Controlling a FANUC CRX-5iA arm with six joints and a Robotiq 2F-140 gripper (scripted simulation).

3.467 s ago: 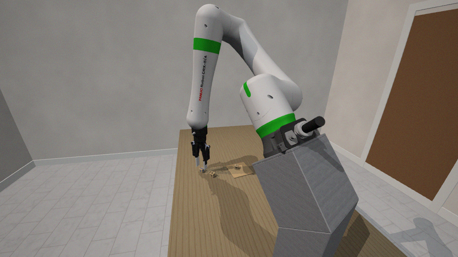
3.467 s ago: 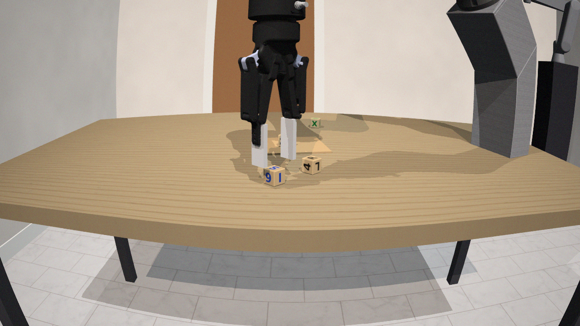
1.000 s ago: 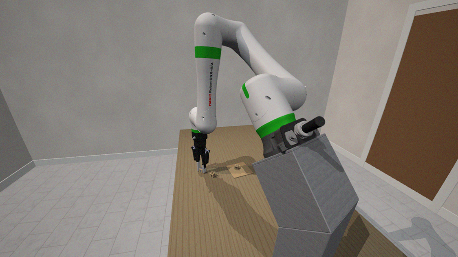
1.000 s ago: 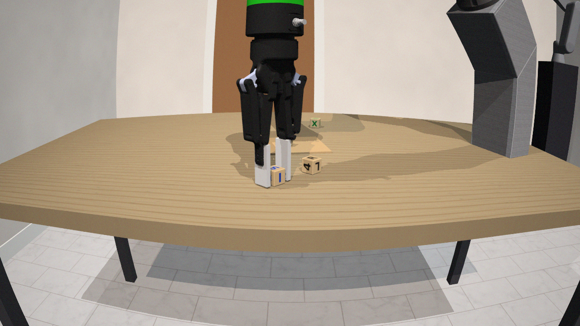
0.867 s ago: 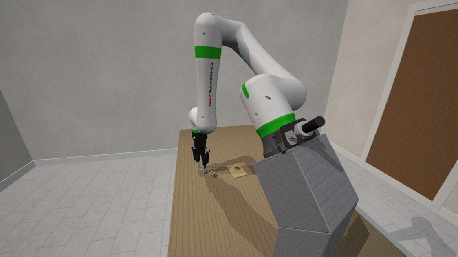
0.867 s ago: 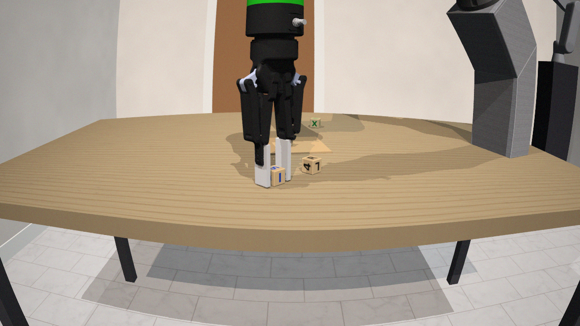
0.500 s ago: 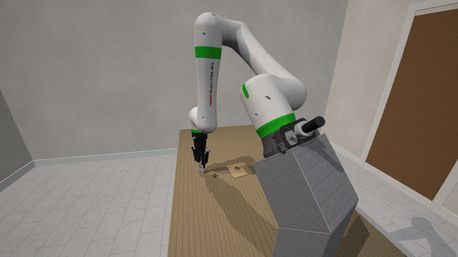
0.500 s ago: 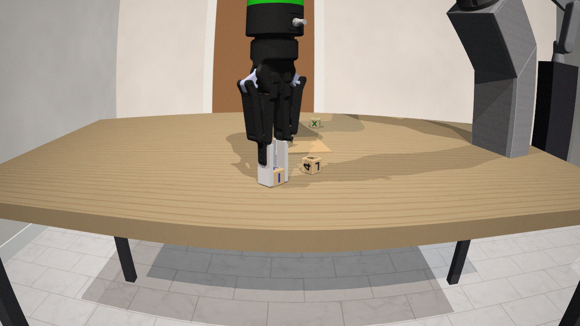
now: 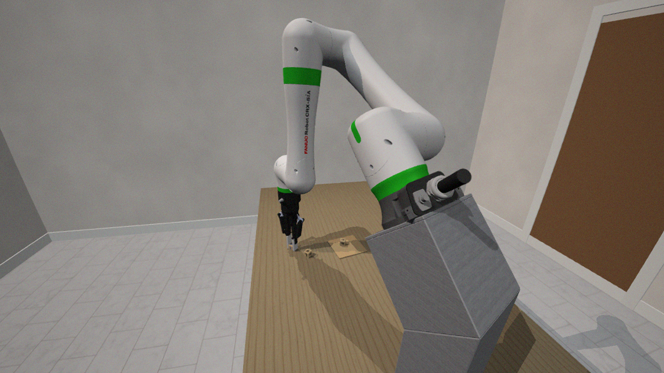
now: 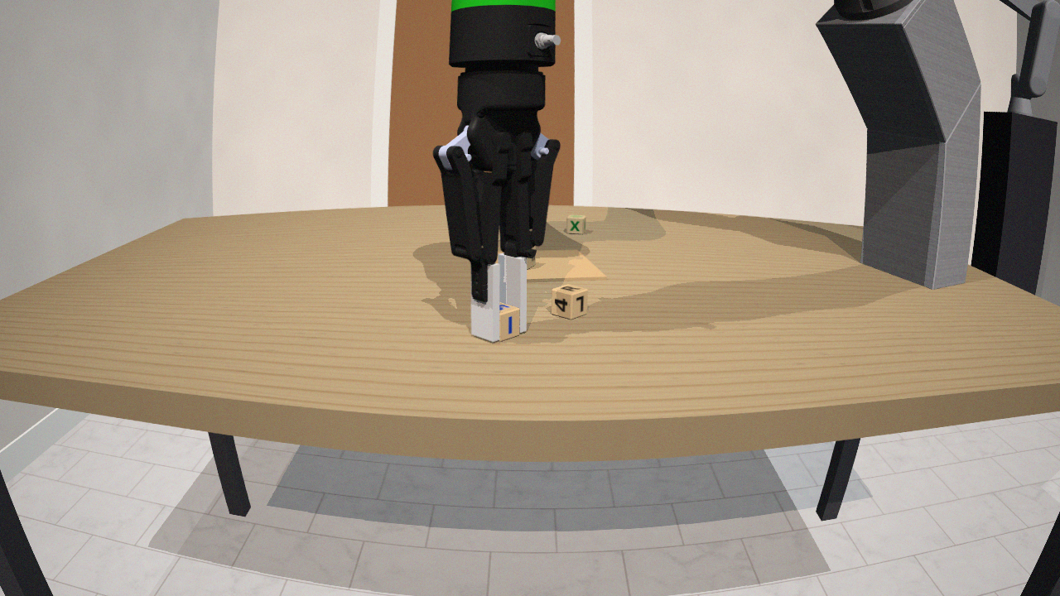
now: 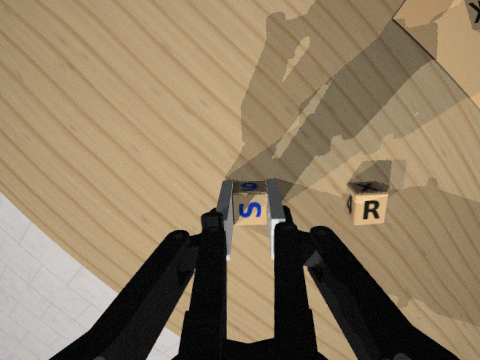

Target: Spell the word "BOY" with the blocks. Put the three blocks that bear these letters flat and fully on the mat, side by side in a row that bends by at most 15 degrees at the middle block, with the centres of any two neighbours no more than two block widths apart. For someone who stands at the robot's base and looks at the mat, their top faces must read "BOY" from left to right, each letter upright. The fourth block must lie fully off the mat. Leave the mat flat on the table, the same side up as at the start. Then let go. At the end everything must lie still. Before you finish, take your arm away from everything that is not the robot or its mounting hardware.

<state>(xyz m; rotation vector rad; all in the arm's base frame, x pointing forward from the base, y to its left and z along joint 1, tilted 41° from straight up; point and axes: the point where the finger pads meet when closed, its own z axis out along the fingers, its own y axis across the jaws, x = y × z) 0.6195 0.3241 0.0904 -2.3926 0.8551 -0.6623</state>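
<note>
My gripper is now 2 cm above the block. From my hand the other things lie so: tan mat (25 cm to the right, 3 cm below, 1 cm ahead).
</note>
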